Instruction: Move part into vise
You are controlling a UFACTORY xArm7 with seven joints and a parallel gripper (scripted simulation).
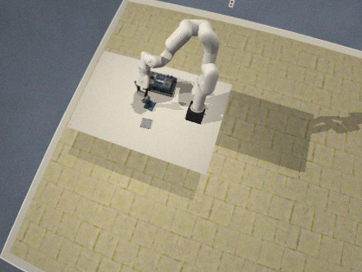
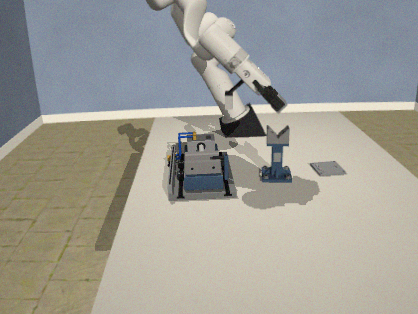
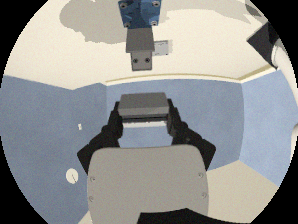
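Now: hand right at the part. Round my hand: V-block post (1 cm to the left, 18 cm below); air cylinder (15 cm behind, 20 cm to the right, 16 cm below); infeed plate (19 cm to the left, 24 cm below).
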